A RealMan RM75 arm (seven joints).
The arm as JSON. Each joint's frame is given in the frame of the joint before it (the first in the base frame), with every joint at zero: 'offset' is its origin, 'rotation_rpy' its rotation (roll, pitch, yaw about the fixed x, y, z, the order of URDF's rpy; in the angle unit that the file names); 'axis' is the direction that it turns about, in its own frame. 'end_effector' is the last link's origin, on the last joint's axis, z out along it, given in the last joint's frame.
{
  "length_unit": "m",
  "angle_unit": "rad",
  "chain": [
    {
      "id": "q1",
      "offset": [
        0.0,
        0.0,
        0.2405
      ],
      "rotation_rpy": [
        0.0,
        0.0,
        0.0
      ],
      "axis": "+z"
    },
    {
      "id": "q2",
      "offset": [
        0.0,
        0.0,
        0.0
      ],
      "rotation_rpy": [
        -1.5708,
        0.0,
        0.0
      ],
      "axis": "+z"
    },
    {
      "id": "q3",
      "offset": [
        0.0,
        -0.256,
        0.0
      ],
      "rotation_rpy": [
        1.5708,
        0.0,
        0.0
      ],
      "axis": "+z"
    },
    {
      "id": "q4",
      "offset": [
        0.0,
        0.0,
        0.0
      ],
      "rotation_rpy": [
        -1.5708,
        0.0,
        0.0
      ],
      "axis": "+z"
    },
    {
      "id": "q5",
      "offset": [
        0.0,
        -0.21,
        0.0
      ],
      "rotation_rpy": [
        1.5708,
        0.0,
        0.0
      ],
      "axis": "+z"
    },
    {
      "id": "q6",
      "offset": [
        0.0,
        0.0,
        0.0
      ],
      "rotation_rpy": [
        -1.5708,
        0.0,
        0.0
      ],
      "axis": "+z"
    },
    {
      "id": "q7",
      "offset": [
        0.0,
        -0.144,
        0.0
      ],
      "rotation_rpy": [
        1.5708,
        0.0,
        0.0
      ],
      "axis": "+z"
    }
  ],
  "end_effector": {
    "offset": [
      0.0,
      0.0,
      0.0
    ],
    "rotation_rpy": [
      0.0,
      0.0,
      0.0
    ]
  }
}
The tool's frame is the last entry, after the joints.
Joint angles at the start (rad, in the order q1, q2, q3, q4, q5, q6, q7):
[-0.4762 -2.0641 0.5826 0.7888 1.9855 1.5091 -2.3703]
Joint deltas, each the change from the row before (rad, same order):
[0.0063 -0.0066 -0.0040 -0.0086 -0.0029 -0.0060 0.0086]
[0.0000 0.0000 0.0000 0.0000 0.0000 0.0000 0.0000]
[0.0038 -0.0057 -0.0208 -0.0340 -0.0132 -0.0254 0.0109]
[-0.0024 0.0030 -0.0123 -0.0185 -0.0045 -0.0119 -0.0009]
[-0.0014 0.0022 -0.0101 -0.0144 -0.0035 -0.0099 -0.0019]
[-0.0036 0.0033 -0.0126 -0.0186 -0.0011 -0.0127 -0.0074]
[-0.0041 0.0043 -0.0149 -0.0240 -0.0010 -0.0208 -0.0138]
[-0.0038 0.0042 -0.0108 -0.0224 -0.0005 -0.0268 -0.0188]
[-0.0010 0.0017 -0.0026 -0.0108 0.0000 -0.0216 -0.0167]
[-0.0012 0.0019 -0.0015 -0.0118 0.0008 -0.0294 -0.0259]
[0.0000 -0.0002 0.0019 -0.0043 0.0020 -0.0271 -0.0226]
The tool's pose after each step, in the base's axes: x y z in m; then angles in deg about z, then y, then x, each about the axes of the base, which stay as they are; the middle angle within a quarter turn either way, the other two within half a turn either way. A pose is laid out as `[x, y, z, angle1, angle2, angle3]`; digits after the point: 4 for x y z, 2 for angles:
[-0.2860, 0.3386, 0.0439, -89.44, 19.20, -144.63]
[-0.2860, 0.3386, 0.0439, -89.44, 19.20, -144.63]
[-0.2915, 0.3378, 0.0398, -92.13, 19.28, -142.50]
[-0.2941, 0.3387, 0.0399, -93.54, 19.15, -141.47]
[-0.2964, 0.3394, 0.0399, -94.76, 19.01, -140.61]
[-0.2991, 0.3405, 0.0398, -96.41, 18.72, -139.73]
[-0.3030, 0.3421, 0.0395, -98.80, 18.11, -138.54]
[-0.3073, 0.3441, 0.0389, -101.30, 17.14, -137.40]
[-0.3104, 0.3453, 0.0383, -102.96, 16.24, -136.72]
[-0.3144, 0.3471, 0.0377, -105.17, 14.94, -135.93]
[-0.3176, 0.3486, 0.0371, -106.77, 13.65, -135.33]

